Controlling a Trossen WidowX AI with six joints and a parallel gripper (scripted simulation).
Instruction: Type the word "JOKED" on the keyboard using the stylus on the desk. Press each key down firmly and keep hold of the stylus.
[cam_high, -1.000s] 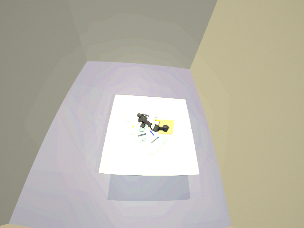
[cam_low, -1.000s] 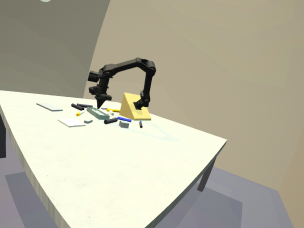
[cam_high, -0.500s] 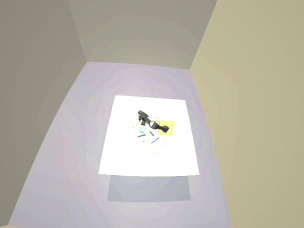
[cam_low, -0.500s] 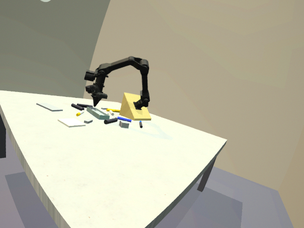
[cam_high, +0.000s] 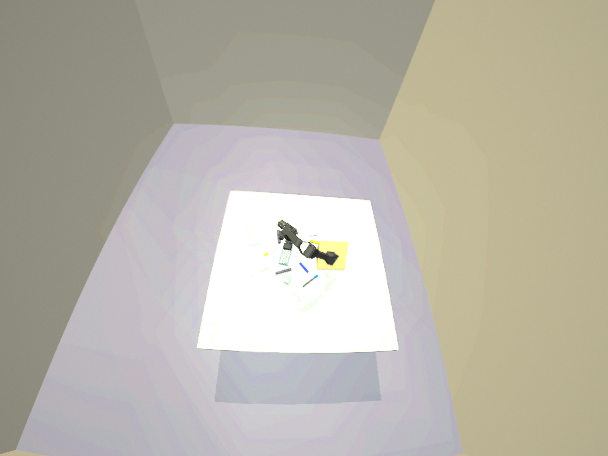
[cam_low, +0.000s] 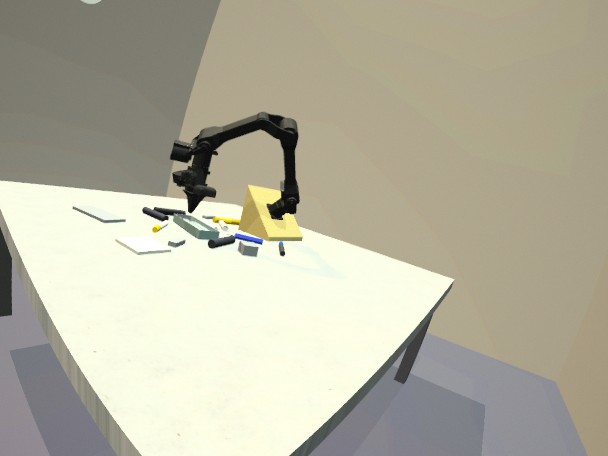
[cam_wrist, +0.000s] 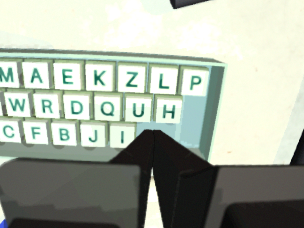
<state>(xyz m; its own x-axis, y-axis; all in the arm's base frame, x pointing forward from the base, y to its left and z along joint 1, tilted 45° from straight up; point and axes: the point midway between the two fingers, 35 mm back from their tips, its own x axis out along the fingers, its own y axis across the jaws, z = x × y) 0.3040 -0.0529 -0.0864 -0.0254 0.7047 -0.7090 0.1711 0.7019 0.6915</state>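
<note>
Now: the blue stylus 10 cm behind my gripper tip, 15 cm to the left of it and 3 cm below it. Round my gripper tip: yellow pen (23 cm behind, 5 cm to the right, 3 cm below); grey stylus tip (8 cm behind, 12 cm to the left, 3 cm below); grey block (19 cm behind, 13 cm to the right, 3 cm below).
</note>
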